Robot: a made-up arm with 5 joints. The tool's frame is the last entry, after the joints. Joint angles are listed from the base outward. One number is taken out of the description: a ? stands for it. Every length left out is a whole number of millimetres.
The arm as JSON. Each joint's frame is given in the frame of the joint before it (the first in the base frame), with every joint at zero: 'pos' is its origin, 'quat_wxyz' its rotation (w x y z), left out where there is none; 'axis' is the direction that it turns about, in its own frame. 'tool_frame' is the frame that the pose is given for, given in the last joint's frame.
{
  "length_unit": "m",
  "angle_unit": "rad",
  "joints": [
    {
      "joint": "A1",
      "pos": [
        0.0,
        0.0,
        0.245
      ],
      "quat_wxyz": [
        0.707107,
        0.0,
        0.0,
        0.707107
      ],
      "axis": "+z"
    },
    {
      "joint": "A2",
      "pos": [
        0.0,
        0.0,
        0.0
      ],
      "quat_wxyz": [
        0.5,
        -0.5,
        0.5,
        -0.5
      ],
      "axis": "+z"
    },
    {
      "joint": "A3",
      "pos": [
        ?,
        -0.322,
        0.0
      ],
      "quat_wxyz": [
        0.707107,
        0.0,
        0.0,
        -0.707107
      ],
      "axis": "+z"
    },
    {
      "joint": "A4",
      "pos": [
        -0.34,
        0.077,
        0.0
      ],
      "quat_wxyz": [
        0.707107,
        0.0,
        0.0,
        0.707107
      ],
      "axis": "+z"
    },
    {
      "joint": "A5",
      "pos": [
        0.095,
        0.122,
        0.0
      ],
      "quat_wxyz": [
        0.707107,
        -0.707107,
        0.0,
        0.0
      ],
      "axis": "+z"
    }
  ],
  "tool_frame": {
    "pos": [
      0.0,
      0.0,
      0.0
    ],
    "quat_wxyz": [
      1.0,
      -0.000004,
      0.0,
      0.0
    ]
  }
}
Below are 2 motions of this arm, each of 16 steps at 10 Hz.
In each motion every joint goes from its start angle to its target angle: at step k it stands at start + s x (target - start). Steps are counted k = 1, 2, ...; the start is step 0. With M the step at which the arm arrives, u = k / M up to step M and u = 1 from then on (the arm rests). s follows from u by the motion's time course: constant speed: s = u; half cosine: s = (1 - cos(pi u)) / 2; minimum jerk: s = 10 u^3 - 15 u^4 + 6 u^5.
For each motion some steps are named. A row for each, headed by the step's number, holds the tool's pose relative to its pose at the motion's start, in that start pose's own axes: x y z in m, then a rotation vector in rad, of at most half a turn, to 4 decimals.
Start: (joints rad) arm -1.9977 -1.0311 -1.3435 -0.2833 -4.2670
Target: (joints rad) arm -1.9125 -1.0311 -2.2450 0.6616 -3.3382
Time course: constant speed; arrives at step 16
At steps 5, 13, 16:
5: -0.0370 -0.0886 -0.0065 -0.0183 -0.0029 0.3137
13: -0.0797 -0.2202 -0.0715 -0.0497 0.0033 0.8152
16: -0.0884 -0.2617 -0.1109 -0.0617 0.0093 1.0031

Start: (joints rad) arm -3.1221 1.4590 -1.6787 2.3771 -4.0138
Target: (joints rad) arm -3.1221 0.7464 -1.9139 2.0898 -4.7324
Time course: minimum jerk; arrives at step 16
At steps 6, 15, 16:
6: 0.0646 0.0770 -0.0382 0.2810 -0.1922 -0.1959
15: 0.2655 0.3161 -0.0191 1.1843 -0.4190 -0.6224
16: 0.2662 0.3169 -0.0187 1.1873 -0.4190 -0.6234

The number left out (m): 0.061
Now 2 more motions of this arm.
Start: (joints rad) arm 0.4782 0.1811 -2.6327 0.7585 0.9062
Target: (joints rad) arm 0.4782 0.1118 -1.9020 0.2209 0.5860
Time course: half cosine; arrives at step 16
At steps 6, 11, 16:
6: -0.0289 0.0368 0.0520 -0.0289 -0.0250 -0.0988
11: -0.0846 0.1080 0.1103 -0.0680 -0.0685 -0.2489
16: -0.1147 0.1464 0.1275 -0.0844 -0.0913 -0.3198

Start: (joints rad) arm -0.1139 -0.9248 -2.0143 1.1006 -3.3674
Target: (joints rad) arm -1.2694 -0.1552 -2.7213 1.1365 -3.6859
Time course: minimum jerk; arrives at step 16
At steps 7, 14, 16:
7: -0.0261 0.0124 0.1070 0.4027 0.1577 -0.2297
14: 0.0029 -0.1157 0.2007 1.0081 0.4995 -0.5273
16: 0.0042 -0.1206 0.2004 1.0239 0.5102 -0.5338

